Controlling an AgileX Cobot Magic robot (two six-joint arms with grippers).
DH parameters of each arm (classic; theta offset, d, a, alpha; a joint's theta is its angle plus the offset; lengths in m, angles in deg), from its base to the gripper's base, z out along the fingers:
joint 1: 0 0.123 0 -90
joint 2: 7.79 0 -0.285 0
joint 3: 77.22 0 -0.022 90
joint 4: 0 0.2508 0 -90
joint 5: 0 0 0.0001 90
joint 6: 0 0.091 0 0
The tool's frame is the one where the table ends.
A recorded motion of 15 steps. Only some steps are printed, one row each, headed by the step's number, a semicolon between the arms.
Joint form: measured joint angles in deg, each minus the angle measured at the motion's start. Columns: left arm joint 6, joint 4, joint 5, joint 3, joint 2, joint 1; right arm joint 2, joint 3, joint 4, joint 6, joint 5, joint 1.
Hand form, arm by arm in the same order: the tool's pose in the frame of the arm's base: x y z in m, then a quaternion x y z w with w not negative. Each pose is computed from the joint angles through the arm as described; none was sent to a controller.
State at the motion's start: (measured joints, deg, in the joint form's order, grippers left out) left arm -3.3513 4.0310 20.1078 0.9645 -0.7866 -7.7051; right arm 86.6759 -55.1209 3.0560 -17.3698 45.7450 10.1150
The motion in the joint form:
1: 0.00 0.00 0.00 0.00 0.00 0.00; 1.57 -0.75 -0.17 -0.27 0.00 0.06
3: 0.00 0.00 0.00 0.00 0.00 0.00; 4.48 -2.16 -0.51 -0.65 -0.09 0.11
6: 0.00 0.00 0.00 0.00 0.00 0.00; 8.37 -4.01 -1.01 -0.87 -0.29 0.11
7: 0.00 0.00 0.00 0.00 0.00 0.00; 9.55 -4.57 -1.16 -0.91 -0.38 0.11
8: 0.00 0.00 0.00 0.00 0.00 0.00; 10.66 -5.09 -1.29 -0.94 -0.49 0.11
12: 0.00 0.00 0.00 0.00 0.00 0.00; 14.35 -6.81 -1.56 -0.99 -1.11 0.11
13: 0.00 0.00 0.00 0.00 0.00 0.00; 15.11 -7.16 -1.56 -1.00 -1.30 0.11
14: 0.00 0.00 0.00 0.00 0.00 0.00; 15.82 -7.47 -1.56 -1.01 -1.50 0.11
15: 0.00 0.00 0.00 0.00 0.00 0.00; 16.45 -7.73 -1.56 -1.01 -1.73 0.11
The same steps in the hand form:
1: 0.0528 -0.0049 0.1767 0.04908 0.79314 -0.02890 0.60637; 0.2840 0.0543 0.2236 -0.22337 0.96342 0.01083 0.14766
3: 0.0528 -0.0049 0.1767 0.04908 0.79314 -0.02890 0.60637; 0.2935 0.0559 0.2150 -0.22887 0.96396 0.00865 0.13537
6: 0.0528 -0.0049 0.1767 0.04908 0.79314 -0.02890 0.60637; 0.3058 0.0575 0.2024 -0.23349 0.96500 0.00580 0.11926
7: 0.0528 -0.0049 0.1767 0.04908 0.79314 -0.02890 0.60637; 0.3094 0.0580 0.1984 -0.23466 0.96528 0.00499 0.11460
8: 0.0528 -0.0049 0.1767 0.04908 0.79314 -0.02890 0.60637; 0.3128 0.0585 0.1946 -0.23564 0.96554 0.00430 0.11039
12: 0.0528 -0.0049 0.1767 0.04908 0.79314 -0.02890 0.60637; 0.3241 0.0602 0.1811 -0.23757 0.96635 0.00306 0.09856
13: 0.0528 -0.0049 0.1767 0.04908 0.79314 -0.02890 0.60637; 0.3264 0.0606 0.1782 -0.23765 0.96652 0.00314 0.09665
14: 0.0528 -0.0049 0.1767 0.04908 0.79314 -0.02890 0.60637; 0.3285 0.0609 0.1754 -0.23773 0.96668 0.00321 0.09492
15: 0.0528 -0.0049 0.1767 0.04908 0.79314 -0.02890 0.60637; 0.3304 0.0613 0.1729 -0.23770 0.96680 0.00325 0.09370

